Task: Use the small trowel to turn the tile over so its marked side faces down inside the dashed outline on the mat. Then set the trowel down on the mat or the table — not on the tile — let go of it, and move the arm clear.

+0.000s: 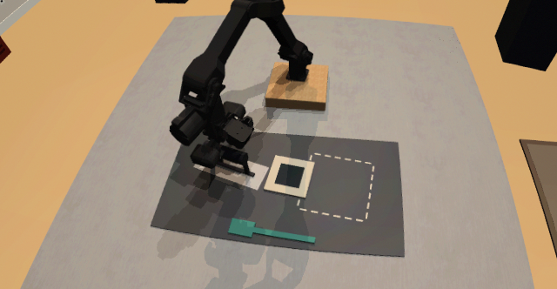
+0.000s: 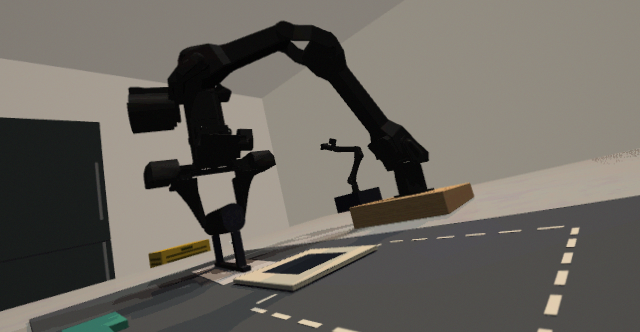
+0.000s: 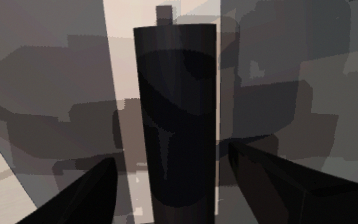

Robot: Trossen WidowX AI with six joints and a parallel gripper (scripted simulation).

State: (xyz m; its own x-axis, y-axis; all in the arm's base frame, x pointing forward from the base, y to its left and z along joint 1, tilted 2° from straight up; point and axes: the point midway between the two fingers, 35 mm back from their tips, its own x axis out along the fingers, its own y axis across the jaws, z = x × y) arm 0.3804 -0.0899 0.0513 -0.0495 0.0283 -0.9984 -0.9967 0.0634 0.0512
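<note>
Right now my gripper tip is 2 cm short of the dark mat, 15 cm to the right of it and 9 cm above it. From my gripper tip the other things lie so: cream tile 1 cm behind, 17 cm to the left, 6 cm below; then teal trowel 16 cm ahead, 15 cm to the left, 6 cm below.
</note>
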